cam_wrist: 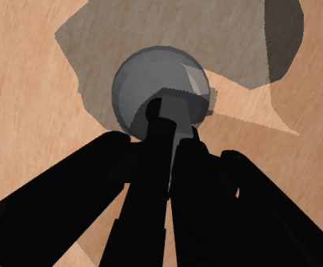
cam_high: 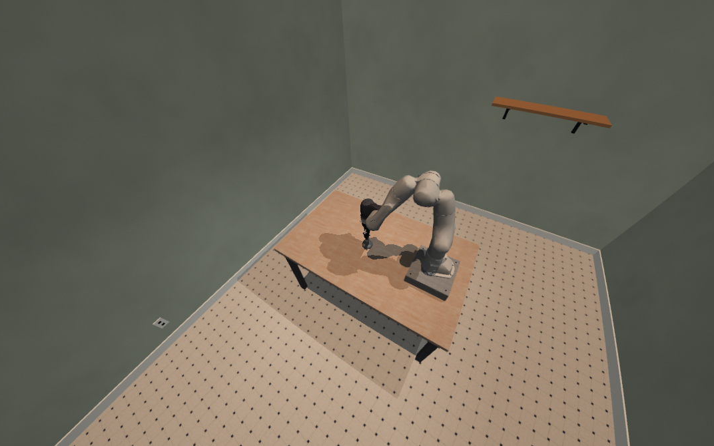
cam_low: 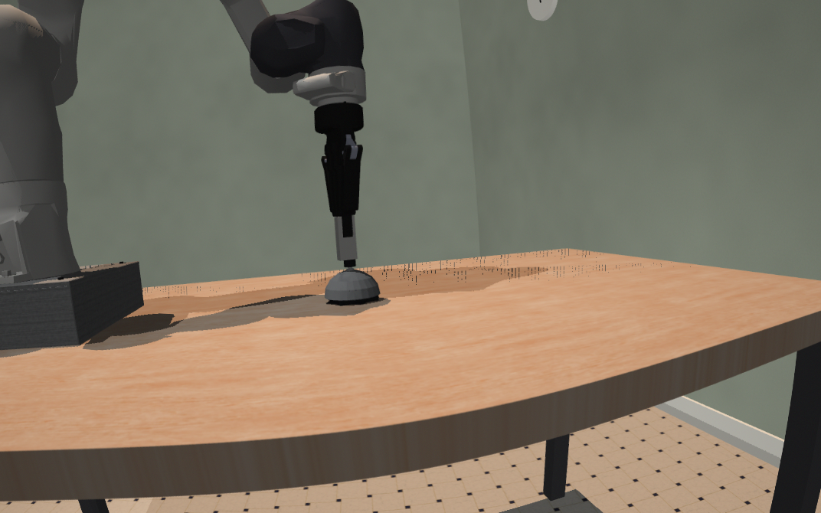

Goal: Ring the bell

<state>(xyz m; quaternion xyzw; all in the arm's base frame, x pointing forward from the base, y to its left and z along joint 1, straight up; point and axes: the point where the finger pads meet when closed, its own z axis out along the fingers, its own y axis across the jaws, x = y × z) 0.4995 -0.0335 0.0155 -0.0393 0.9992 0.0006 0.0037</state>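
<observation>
The button is 10 mm to the right of my hand and 40 mm below it. From my hand the other things lie so: bell (10 mm to the right, 60 mm below).
</observation>
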